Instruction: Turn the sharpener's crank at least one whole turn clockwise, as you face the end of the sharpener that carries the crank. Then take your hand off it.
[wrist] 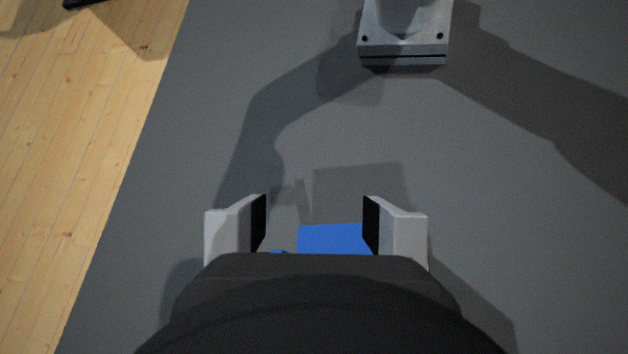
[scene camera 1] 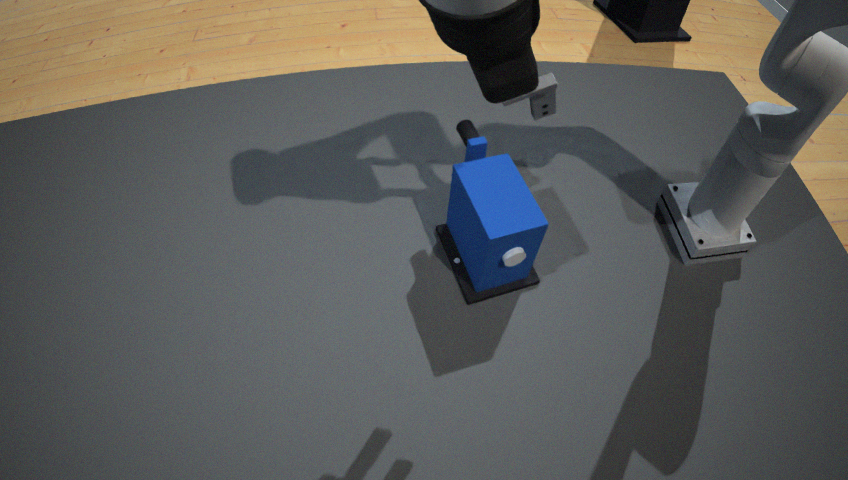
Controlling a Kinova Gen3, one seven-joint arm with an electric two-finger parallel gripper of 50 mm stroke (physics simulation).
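Frame: origin at the arm's base, x ahead, y left, z up, level; centimetres.
Seen in the pictures: gripper, fingertip midpoint: (wrist: 314, 216) (scene camera 1: 531, 87); arm's base, origin of the base link: (wrist: 407, 7) (scene camera 1: 713, 213).
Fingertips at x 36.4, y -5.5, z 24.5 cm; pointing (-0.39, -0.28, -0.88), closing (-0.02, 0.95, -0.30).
Note:
Offsets run from my fingertips to a thing's top centre. "pt": to the spot under its first point. Level surfaces: height alone.
The blue sharpener body @[pt dx +0.9, dy -0.1, dz -16.4 cm] (scene camera 1: 498, 199) (wrist: 330, 240) stands on a black base plate @[pt dx +0.5, dy +5.8, dz -28.6 cm] (scene camera 1: 503, 292). Its crank is at the far end in the scene view: a blue arm (scene camera 1: 476, 148) pointing up, with a black handle @[pt dx +1.0, dy -10.8, dz -15.1 cm] (scene camera 1: 466, 129) at its top. In the wrist view a sliver of blue, seemingly the crank arm (wrist: 278, 251), shows at the gripper housing's edge; the handle is hidden there. My gripper (scene camera 1: 522, 107) (wrist: 314, 216) is open and empty. In the scene view it appears above and to the right of the handle, apart from it; one finger is mostly hidden behind the housing.
A white round part @[pt dx +0.6, dy +5.6, dz -20.2 cm] (scene camera 1: 514, 256) is on the sharpener's near end. The arm's metal base (scene camera 1: 726, 236) (wrist: 403, 51) is bolted to the dark grey table @[dz -29.2 cm] (scene camera 1: 208, 327) (wrist: 480, 140), to the right in the scene view. A black stand (scene camera 1: 654, 17) is beyond the table's far edge.

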